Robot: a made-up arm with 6 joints. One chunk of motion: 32 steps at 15 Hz.
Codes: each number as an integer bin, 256 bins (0 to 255) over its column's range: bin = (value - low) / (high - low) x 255, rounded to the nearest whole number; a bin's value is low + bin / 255 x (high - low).
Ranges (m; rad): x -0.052..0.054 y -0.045..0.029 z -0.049..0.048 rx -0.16..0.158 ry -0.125..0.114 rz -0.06..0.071
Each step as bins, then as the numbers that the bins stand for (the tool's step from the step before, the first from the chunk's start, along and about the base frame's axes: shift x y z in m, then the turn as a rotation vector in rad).
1 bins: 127 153 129 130 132 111
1 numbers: 0.00079 -0.00060 0.00007 0.00212 -0.00128 -0.00298
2 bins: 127 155 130 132 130 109
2 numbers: 0.00079 -0.00002 0.00045 0.00461 -0.00316 -0.00400
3 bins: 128 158 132 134 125 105
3 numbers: 0.00121 0.00085 0.00121 0.00711 -0.00784 -0.00606
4 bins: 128 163 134 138 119 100
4 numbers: 0.00121 0.00230 0.00197 0.01209 -0.01347 -0.00863
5 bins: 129 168 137 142 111 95
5 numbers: 0.00162 0.00375 0.00311 0.01708 -0.02096 -0.01120
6 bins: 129 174 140 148 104 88
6 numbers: 0.00162 0.00549 0.00425 0.02456 -0.02753 -0.01479
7 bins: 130 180 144 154 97 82
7 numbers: 0.00204 0.00724 0.00578 0.03205 -0.03409 -0.01787
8 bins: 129 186 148 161 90 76
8 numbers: 0.00162 0.00898 0.00730 0.04078 -0.04065 -0.02096
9 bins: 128 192 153 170 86 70
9 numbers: 0.00121 0.01072 0.00920 0.05200 -0.04440 -0.02404
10 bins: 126 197 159 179 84 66
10 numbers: 0.00038 0.01217 0.01148 0.06322 -0.04627 -0.02609
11 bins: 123 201 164 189 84 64
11 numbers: -0.00087 0.01333 0.01338 0.07569 -0.04627 -0.02712
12 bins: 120 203 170 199 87 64
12 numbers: -0.00212 0.01391 0.01567 0.08816 -0.04346 -0.02712
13 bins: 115 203 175 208 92 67
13 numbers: -0.00420 0.01391 0.01757 0.09939 -0.03877 -0.02558
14 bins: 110 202 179 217 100 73
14 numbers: -0.00627 0.01362 0.01909 0.11061 -0.03127 -0.02250
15 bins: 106 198 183 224 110 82
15 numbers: -0.00794 0.01246 0.02061 0.11934 -0.02190 -0.01787
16 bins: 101 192 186 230 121 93
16 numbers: -0.01002 0.01072 0.02175 0.12682 -0.01159 -0.01222
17 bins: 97 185 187 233 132 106
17 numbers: -0.01168 0.00869 0.02213 0.13056 -0.00128 -0.00555
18 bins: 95 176 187 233 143 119
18 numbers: -0.01251 0.00607 0.02213 0.13056 0.00903 0.00113
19 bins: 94 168 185 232 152 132
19 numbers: -0.01293 0.00375 0.02137 0.12932 0.01746 0.00781
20 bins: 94 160 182 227 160 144
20 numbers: -0.01293 0.00143 0.02023 0.12308 0.02496 0.01398
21 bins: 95 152 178 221 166 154
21 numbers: -0.01251 -0.00089 0.01871 0.11560 0.03058 0.01911
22 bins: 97 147 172 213 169 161
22 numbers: -0.01168 -0.00234 0.01643 0.10562 0.03340 0.02271
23 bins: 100 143 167 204 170 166
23 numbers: -0.01043 -0.00350 0.01453 0.09440 0.03433 0.02528
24 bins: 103 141 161 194 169 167
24 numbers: -0.00918 -0.00408 0.01224 0.08193 0.03340 0.02579
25 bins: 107 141 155 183 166 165
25 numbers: -0.00752 -0.00408 0.00996 0.06821 0.03058 0.02476
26 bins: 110 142 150 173 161 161
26 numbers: -0.00627 -0.00379 0.00806 0.05574 0.02590 0.02271
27 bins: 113 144 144 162 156 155
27 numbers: -0.00503 -0.00321 0.00578 0.04202 0.02121 0.01963
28 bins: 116 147 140 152 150 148
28 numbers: -0.00378 -0.00234 0.00425 0.02955 0.01559 0.01603
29 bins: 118 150 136 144 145 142
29 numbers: -0.00295 -0.00147 0.00273 0.01958 0.01090 0.01295
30 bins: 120 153 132 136 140 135
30 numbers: -0.00212 -0.00060 0.00121 0.00960 0.00622 0.00935
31 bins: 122 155 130 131 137 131
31 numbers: -0.00129 -0.00002 0.00045 0.00336 0.00340 0.00730
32 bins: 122 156 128 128 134 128
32 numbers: -0.00129 0.00027 -0.00031 -0.00038 0.00059 0.00576
